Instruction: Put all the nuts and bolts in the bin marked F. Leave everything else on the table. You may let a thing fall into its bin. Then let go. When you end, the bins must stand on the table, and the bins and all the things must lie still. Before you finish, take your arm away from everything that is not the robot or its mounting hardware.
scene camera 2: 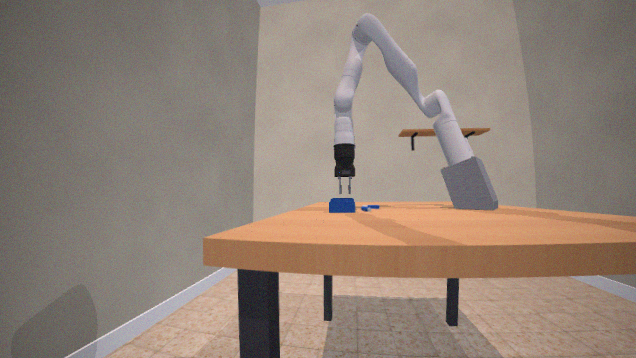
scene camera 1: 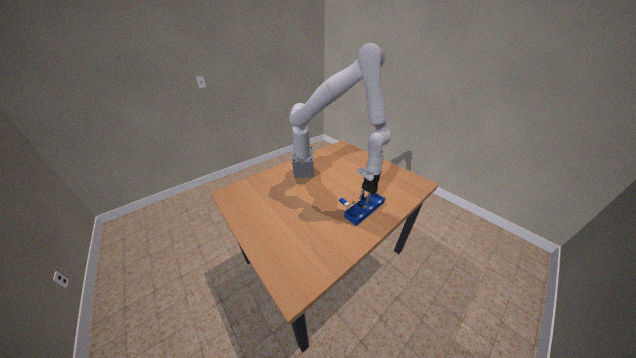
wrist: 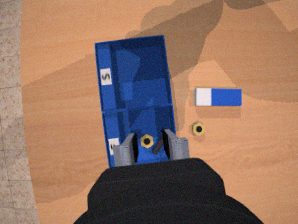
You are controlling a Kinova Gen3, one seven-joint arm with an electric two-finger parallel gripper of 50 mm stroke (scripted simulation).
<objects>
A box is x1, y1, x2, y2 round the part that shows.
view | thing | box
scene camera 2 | gripper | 334, 145, 354, 193
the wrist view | gripper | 73, 129, 263, 223
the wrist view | blue two-compartment bin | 94, 35, 175, 167
</objects>
